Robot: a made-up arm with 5 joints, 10 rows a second.
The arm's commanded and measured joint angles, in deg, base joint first. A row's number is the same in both.
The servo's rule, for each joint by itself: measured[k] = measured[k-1] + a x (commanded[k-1-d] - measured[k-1]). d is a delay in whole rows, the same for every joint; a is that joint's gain. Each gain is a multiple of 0.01, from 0.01 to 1. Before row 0 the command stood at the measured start. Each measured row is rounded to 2 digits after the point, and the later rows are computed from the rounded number. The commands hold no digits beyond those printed.
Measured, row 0:
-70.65, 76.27, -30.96, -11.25, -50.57
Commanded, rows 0 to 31:
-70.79, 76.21, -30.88, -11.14, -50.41
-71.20, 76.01, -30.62, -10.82, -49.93
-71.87, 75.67, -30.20, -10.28, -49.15
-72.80, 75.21, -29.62, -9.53, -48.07
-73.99, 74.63, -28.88, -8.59, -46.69
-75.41, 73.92, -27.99, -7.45, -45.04
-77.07, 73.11, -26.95, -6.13, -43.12
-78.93, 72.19, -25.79, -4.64, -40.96
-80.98, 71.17, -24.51, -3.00, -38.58
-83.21, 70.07, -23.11, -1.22, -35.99
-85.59, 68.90, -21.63, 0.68, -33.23
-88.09, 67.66, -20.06, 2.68, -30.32
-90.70, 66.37, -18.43, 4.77, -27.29
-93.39, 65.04, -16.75, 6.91, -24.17
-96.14, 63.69, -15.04, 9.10, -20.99
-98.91, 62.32, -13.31, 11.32, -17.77
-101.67, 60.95, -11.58, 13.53, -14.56
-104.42, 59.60, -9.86, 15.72, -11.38
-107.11, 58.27, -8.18, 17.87, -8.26
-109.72, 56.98, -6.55, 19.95, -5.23
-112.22, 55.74, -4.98, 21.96, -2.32
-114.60, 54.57, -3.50, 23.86, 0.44
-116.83, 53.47, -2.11, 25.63, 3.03
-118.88, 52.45, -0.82, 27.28, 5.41
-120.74, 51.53, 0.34, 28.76, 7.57
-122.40, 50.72, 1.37, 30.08, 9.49
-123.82, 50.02, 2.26, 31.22, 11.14
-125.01, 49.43, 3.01, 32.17, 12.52
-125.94, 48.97, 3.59, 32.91, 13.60
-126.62, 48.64, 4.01, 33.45, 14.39
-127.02, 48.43, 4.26, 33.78, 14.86
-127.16, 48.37, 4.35, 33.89, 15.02
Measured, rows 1 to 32:
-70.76, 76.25, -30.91, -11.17, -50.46
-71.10, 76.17, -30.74, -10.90, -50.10
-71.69, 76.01, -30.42, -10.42, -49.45
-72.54, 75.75, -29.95, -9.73, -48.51
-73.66, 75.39, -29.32, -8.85, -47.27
-75.01, 74.92, -28.54, -7.77, -45.75
-76.60, 74.34, -27.60, -6.51, -43.96
-78.39, 73.65, -26.53, -5.07, -41.92
-80.38, 72.86, -25.34, -3.48, -39.65
-82.56, 71.97, -24.02, -1.74, -37.16
-84.89, 70.99, -22.61, 0.12, -34.49
-87.35, 69.92, -21.11, 2.09, -31.65
-89.93, 68.78, -19.53, 4.15, -28.69
-92.59, 67.58, -17.89, 6.28, -25.62
-95.32, 66.34, -16.21, 8.45, -22.47
-98.08, 65.05, -14.50, 10.66, -19.27
-100.84, 63.74, -12.78, 12.87, -16.07
-103.60, 62.42, -11.06, 15.06, -12.88
-106.30, 61.09, -9.36, 17.22, -9.74
-108.93, 59.77, -7.70, 19.32, -6.67
-111.46, 58.48, -6.10, 21.35, -3.71
-113.88, 57.23, -4.57, 23.28, -0.89
-116.15, 56.03, -3.12, 25.09, 1.78
-118.25, 54.88, -1.76, 26.78, 4.25
-120.17, 53.81, -0.52, 28.30, 6.51
-121.89, 52.82, 0.60, 29.67, 8.54
-123.38, 51.92, 1.58, 30.86, 10.31
-124.64, 51.12, 2.42, 31.87, 11.81
-125.64, 50.43, 3.11, 32.67, 13.03
-126.39, 49.86, 3.64, 33.27, 13.95
-126.88, 49.40, 4.01, 33.66, 14.57
-127.10, 49.07, 4.21, 33.84, 14.88
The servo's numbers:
d 0
a 0.77 0.32 0.59 0.77 0.68

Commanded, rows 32 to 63:
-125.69, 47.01, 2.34, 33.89, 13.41
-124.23, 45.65, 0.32, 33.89, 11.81
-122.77, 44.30, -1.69, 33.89, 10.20
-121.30, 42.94, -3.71, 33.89, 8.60
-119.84, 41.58, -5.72, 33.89, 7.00
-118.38, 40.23, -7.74, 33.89, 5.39
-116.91, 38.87, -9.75, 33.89, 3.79
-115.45, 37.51, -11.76, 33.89, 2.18
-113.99, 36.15, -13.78, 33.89, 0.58
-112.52, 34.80, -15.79, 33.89, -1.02
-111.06, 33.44, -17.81, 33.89, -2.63
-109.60, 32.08, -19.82, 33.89, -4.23
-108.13, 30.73, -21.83, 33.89, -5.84
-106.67, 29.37, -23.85, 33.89, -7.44
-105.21, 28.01, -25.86, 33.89, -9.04
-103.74, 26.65, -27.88, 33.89, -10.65
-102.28, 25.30, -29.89, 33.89, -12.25
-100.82, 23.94, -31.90, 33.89, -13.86
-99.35, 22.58, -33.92, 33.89, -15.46
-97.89, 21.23, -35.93, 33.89, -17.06
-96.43, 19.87, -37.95, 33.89, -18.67
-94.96, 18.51, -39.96, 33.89, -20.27
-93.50, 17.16, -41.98, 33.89, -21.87
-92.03, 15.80, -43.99, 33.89, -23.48
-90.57, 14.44, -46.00, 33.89, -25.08
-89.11, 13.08, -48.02, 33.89, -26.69
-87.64, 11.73, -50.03, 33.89, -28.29
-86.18, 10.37, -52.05, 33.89, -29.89
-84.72, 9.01, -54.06, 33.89, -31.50
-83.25, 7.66, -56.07, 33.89, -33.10
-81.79, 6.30, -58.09, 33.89, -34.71
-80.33, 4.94, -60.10, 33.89, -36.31
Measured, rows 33 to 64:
-126.01, 48.41, 3.11, 33.88, 13.88
-124.64, 47.53, 1.46, 33.89, 12.47
-123.20, 46.50, -0.40, 33.89, 10.93
-121.74, 45.36, -2.35, 33.89, 9.35
-120.28, 44.15, -4.34, 33.89, 7.75
-118.82, 42.90, -6.35, 33.89, 6.15
-117.35, 41.61, -8.36, 33.89, 4.55
-115.89, 40.30, -10.37, 33.89, 2.94
-114.43, 38.97, -12.38, 33.89, 1.34
-112.96, 37.64, -14.39, 33.89, -0.26
-111.50, 36.30, -16.41, 33.89, -1.87
-110.04, 34.95, -18.42, 33.89, -3.47
-108.57, 33.60, -20.43, 33.89, -5.08
-107.11, 32.25, -22.45, 33.89, -6.68
-105.65, 30.89, -24.46, 33.89, -8.28
-104.18, 29.53, -26.48, 33.89, -9.89
-102.72, 28.18, -28.49, 33.89, -11.49
-101.26, 26.82, -30.50, 33.89, -13.10
-99.79, 25.46, -32.52, 33.89, -14.70
-98.33, 24.11, -34.53, 33.89, -16.30
-96.87, 22.75, -36.55, 33.89, -17.91
-95.40, 21.39, -38.56, 33.89, -19.51
-93.94, 20.04, -40.58, 33.89, -21.11
-92.47, 18.68, -42.59, 33.89, -22.72
-91.01, 17.32, -44.60, 33.89, -24.32
-89.55, 15.96, -46.62, 33.89, -25.93
-88.08, 14.61, -48.63, 33.89, -27.53
-86.62, 13.25, -50.65, 33.89, -29.13
-85.16, 11.89, -52.66, 33.89, -30.74
-83.69, 10.54, -54.67, 33.89, -32.34
-82.23, 9.18, -56.69, 33.89, -33.95
-80.77, 7.82, -58.70, 33.89, -35.55

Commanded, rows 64 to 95:
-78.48, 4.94, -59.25, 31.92, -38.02
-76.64, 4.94, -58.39, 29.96, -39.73
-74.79, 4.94, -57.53, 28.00, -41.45
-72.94, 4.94, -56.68, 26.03, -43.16
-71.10, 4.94, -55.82, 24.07, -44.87
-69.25, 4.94, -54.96, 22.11, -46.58
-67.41, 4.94, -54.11, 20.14, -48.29
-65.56, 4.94, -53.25, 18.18, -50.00
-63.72, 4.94, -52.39, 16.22, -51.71
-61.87, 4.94, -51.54, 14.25, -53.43
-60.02, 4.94, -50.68, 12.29, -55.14
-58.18, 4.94, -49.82, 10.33, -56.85
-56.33, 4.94, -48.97, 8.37, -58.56
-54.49, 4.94, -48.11, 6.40, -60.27
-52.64, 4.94, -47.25, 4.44, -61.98
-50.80, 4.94, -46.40, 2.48, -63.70
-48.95, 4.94, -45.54, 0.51, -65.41
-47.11, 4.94, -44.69, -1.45, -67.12
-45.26, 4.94, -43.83, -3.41, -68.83
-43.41, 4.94, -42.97, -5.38, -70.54
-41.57, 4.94, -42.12, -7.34, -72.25
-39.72, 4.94, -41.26, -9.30, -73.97
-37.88, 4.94, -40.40, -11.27, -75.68
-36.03, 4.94, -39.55, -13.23, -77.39
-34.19, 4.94, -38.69, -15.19, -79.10
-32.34, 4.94, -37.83, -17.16, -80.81
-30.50, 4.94, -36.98, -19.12, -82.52
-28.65, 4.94, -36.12, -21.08, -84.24
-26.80, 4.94, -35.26, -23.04, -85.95
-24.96, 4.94, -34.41, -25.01, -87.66
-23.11, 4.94, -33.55, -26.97, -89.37
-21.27, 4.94, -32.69, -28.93, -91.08
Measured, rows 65 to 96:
-79.01, 6.90, -59.02, 32.37, -37.23
-77.19, 6.27, -58.65, 30.51, -38.93
-75.34, 5.84, -57.99, 28.58, -40.64
-73.49, 5.55, -57.22, 26.62, -42.35
-71.65, 5.35, -56.39, 24.66, -44.06
-69.80, 5.22, -55.55, 22.70, -45.77
-67.96, 5.13, -54.70, 20.73, -47.48
-66.11, 5.07, -53.84, 18.77, -49.19
-64.27, 5.03, -52.98, 16.81, -50.90
-62.42, 5.00, -52.13, 14.84, -52.62
-60.57, 4.98, -51.27, 12.88, -54.33
-58.73, 4.97, -50.41, 10.92, -56.04
-56.88, 4.96, -49.56, 8.96, -57.75
-55.04, 4.95, -48.70, 6.99, -59.46
-53.19, 4.95, -47.84, 5.03, -61.17
-51.35, 4.95, -46.99, 3.07, -62.89
-49.50, 4.95, -46.13, 1.10, -64.60
-47.66, 4.95, -45.28, -0.86, -66.31
-45.81, 4.95, -44.42, -2.82, -68.02
-43.96, 4.95, -43.56, -4.79, -69.73
-42.12, 4.95, -42.71, -6.75, -71.44
-40.27, 4.95, -41.85, -8.71, -73.16
-38.43, 4.95, -40.99, -10.68, -74.87
-36.58, 4.95, -40.14, -12.64, -76.58
-34.74, 4.95, -39.28, -14.60, -78.29
-32.89, 4.95, -38.42, -16.57, -80.00
-31.05, 4.95, -37.57, -18.53, -81.71
-29.20, 4.95, -36.71, -20.49, -83.43
-27.35, 4.95, -35.85, -22.45, -85.14
-25.51, 4.95, -35.00, -24.42, -86.85
-23.66, 4.95, -34.14, -26.38, -88.56
-21.82, 4.95, -33.28, -28.34, -90.27

